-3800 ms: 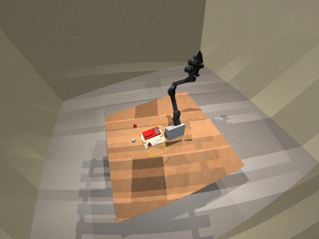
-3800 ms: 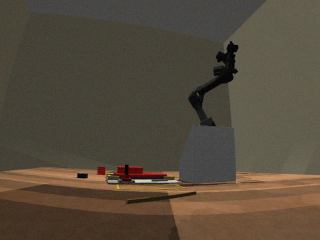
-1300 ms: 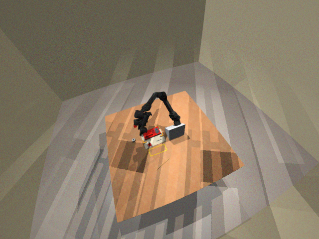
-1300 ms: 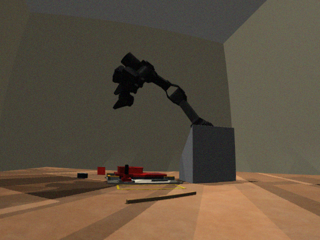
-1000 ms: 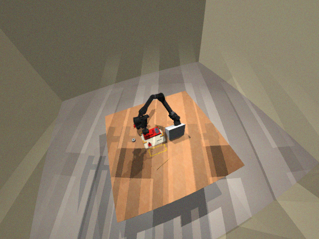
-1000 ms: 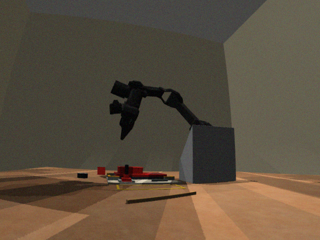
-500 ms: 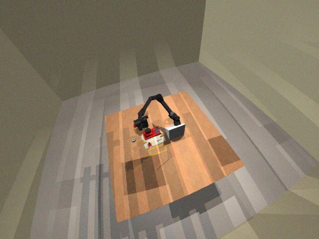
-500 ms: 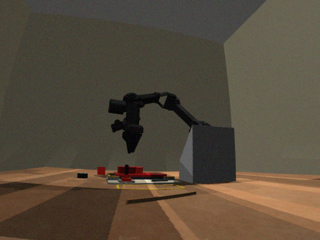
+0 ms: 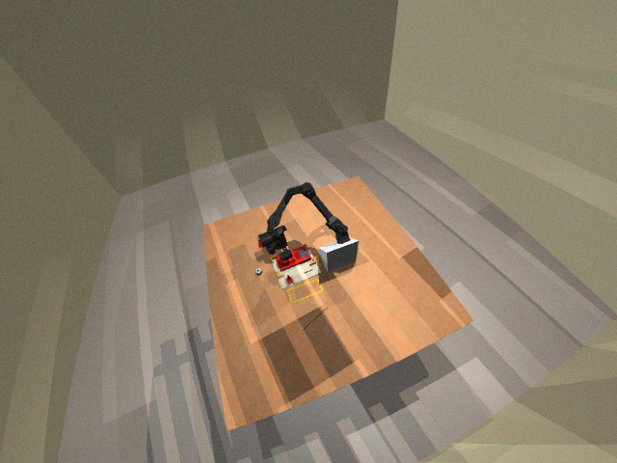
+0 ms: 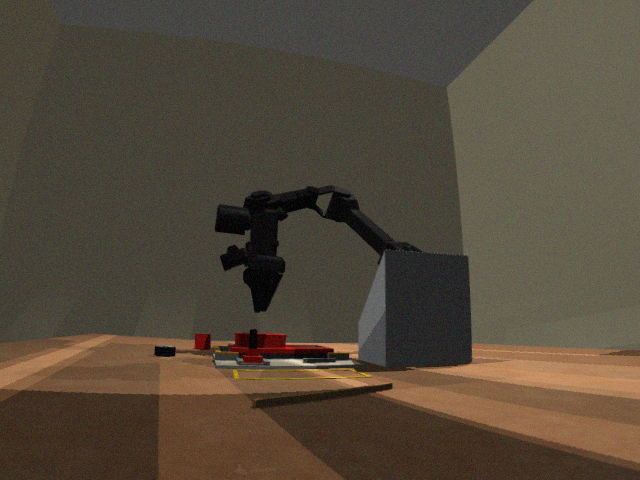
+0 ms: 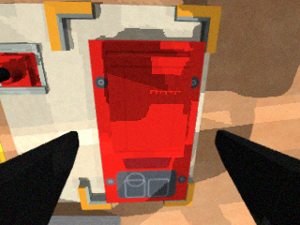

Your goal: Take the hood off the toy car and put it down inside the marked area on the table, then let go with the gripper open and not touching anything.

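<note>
Right now my gripper tip is 5 cm above the hood. The rest, counted from my gripper tip: thin wooden stick 39 cm to the left, 9 cm below; dark wheel 18 cm ahead, 9 cm below, 1 cm to the right.
</note>
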